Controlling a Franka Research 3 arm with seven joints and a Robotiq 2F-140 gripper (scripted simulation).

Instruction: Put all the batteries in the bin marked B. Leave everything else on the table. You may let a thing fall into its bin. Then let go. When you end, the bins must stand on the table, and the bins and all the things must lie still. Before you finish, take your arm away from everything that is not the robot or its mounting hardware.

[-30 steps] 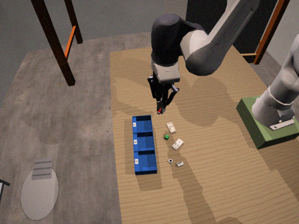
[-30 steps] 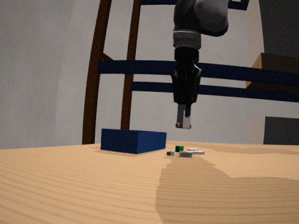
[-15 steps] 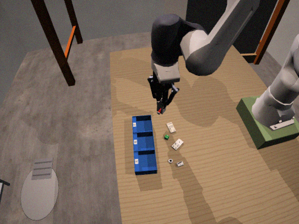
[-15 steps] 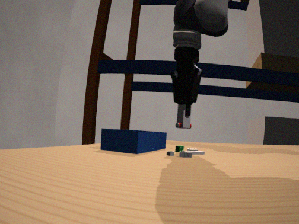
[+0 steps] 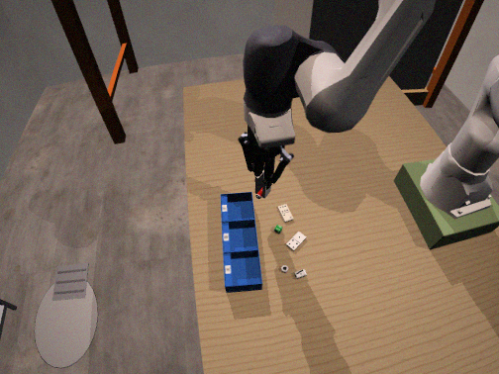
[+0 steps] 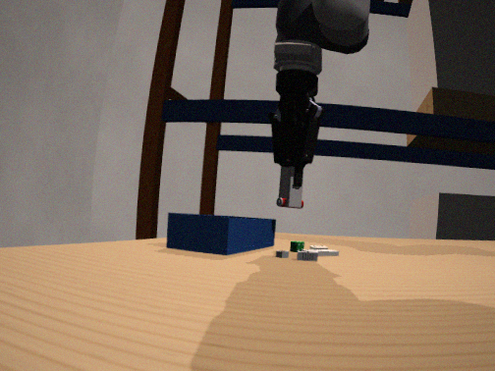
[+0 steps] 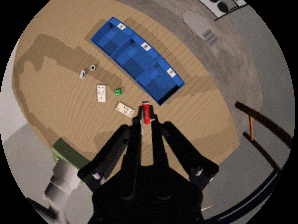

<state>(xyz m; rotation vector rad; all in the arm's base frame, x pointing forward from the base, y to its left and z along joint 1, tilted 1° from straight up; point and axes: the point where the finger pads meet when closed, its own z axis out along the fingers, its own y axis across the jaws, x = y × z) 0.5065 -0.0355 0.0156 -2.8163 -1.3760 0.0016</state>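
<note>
Now: the blue bin 110 mm to the left of my hand, 80 mm below it and 60 mm ahead of it. Also, from my hand: grey ring (180 mm to the left, 100 mm below, 40 mm behind); then red battery (30 mm below); then green cube (90 mm below, 80 mm to the left, 40 mm behind).
</note>
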